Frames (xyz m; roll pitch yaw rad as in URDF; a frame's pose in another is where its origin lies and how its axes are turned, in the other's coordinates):
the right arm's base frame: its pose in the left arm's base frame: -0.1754 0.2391 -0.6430 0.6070 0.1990 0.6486
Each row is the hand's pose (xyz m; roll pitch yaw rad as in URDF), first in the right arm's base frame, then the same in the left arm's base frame.
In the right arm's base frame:
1: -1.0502 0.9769 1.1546 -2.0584 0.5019 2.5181
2: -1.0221 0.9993 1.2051 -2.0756 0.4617 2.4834
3: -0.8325 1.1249 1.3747 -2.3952 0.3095 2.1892
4: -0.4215 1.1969 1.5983 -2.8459 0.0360 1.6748
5: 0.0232 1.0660 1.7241 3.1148 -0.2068 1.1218
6: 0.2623 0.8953 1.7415 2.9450 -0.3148 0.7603
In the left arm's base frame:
1: -0.8455 -0.0884 1.0405 -2.4040 -0.0396 3.0212
2: -0.8087 -0.0736 1.0881 -2.4041 -0.0877 3.0055
3: -0.6312 0.0690 1.2574 -2.5669 -0.3025 2.7747
4: -0.2334 0.2847 1.3964 -2.6796 -0.5791 2.2140
5: 0.2268 0.4086 1.3366 -2.6285 -0.6118 1.4840
6: 0.4912 0.4206 1.2079 -2.6733 -0.5001 1.0733

